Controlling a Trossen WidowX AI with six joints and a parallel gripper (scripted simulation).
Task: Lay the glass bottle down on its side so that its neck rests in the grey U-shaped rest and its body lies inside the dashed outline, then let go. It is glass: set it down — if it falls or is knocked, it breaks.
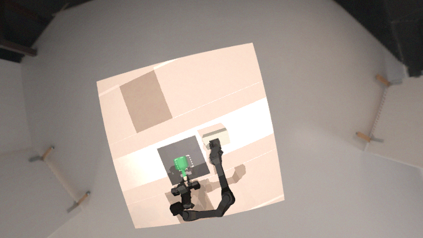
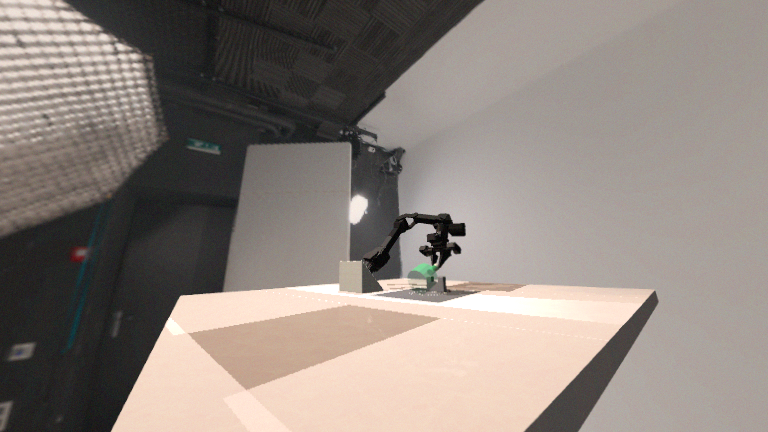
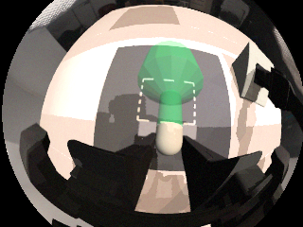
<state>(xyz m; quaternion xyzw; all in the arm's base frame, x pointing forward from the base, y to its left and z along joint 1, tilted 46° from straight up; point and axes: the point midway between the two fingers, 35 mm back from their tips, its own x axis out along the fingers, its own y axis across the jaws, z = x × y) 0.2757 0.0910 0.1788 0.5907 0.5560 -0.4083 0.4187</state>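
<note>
Right now my gripper tip is 90 mm to the left of the dark mat and 90 mm above it. From my gripper tip the other things lie so: green glass bottle 50 mm to the right, 20 mm below.
</note>
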